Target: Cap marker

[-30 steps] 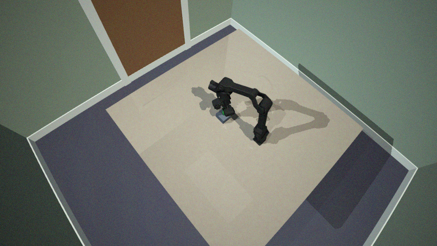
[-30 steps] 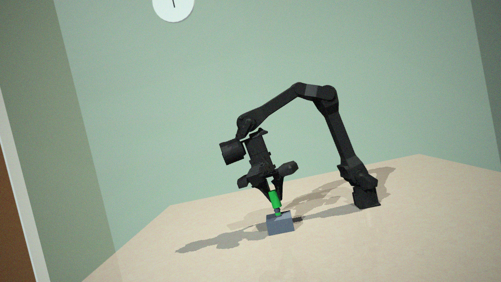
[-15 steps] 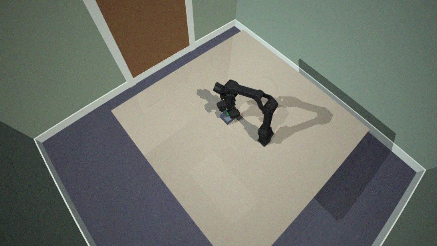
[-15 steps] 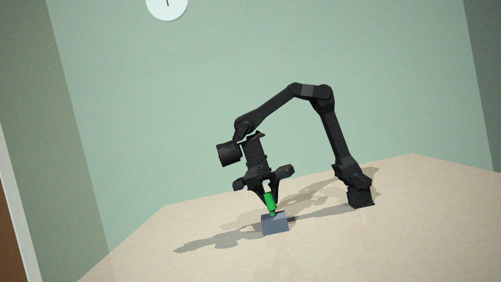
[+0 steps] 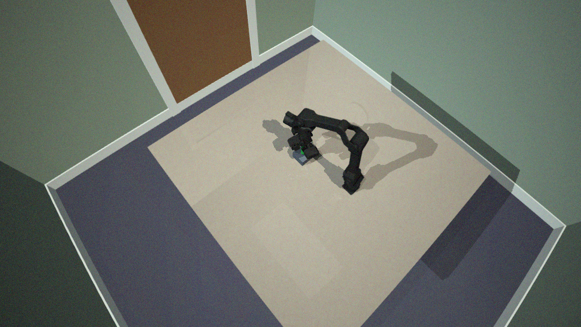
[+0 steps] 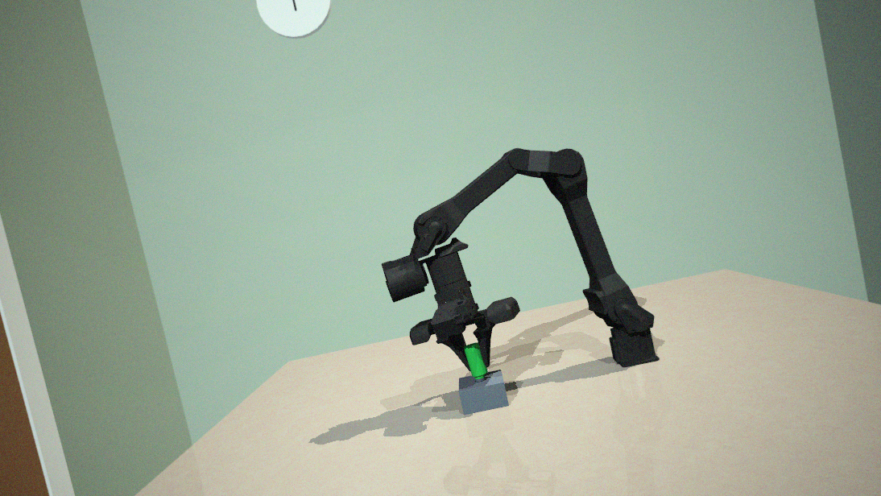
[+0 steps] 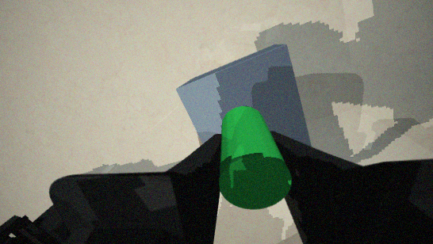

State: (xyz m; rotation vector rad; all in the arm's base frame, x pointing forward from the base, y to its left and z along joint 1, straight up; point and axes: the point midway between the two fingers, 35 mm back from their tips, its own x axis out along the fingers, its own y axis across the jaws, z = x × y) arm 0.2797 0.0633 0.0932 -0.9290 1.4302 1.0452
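Now: the green cap 2 cm above my gripper tip. From my gripper tip the other things lie so: holder block: 4 cm below.
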